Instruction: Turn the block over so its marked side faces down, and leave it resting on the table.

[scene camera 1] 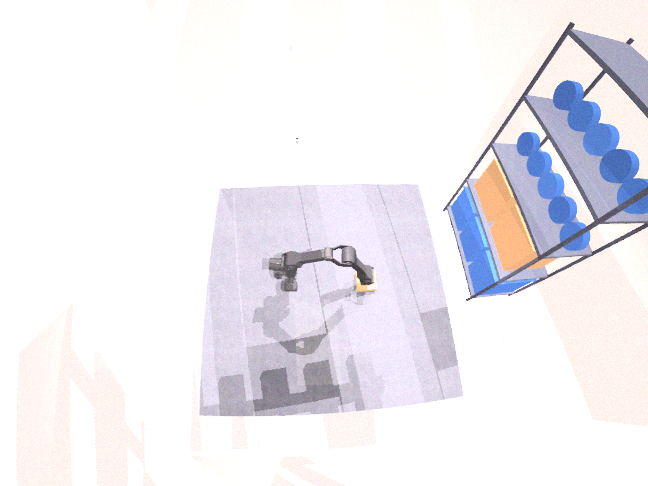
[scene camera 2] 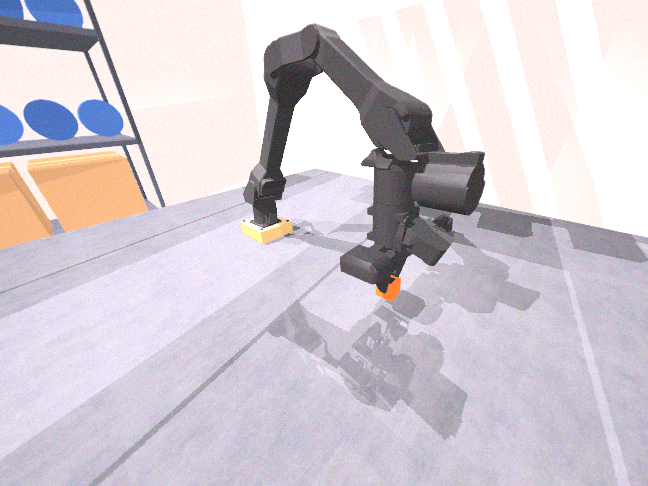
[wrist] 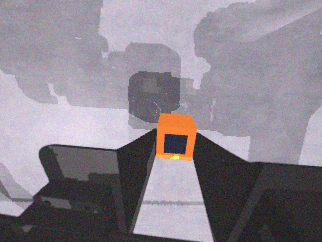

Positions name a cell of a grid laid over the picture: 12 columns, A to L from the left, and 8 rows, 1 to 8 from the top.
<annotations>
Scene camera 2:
my gripper: H5
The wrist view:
my gripper: G5
block: G5, held by my gripper
</annotations>
